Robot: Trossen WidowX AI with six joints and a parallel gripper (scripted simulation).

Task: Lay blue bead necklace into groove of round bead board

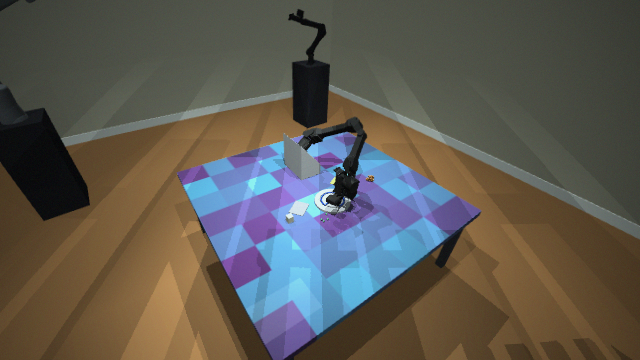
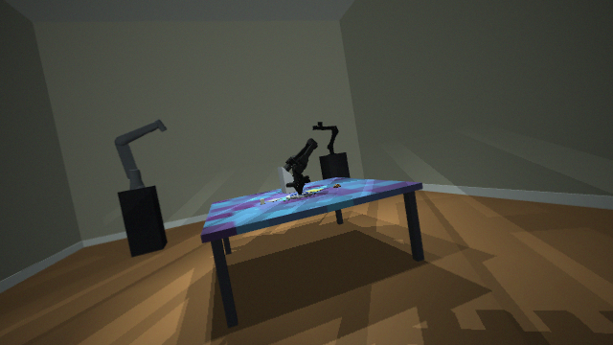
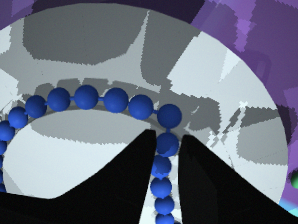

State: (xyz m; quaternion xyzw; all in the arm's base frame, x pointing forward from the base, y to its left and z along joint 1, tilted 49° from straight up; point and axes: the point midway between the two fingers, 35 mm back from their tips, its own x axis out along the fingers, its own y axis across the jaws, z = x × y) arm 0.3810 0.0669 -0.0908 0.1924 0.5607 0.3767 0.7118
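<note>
Now: the round white bead board 6 cm behind my gripper tip, 1 cm to the left of it and 1 cm below it. The rest, counted from my gripper tip: cream cube 27 cm to the right, 7 cm behind; then yellow patch 17 cm to the left, 15 cm behind, 1 cm below; then flat grey square 17 cm to the right, 12 cm behind, 1 cm below.
</note>
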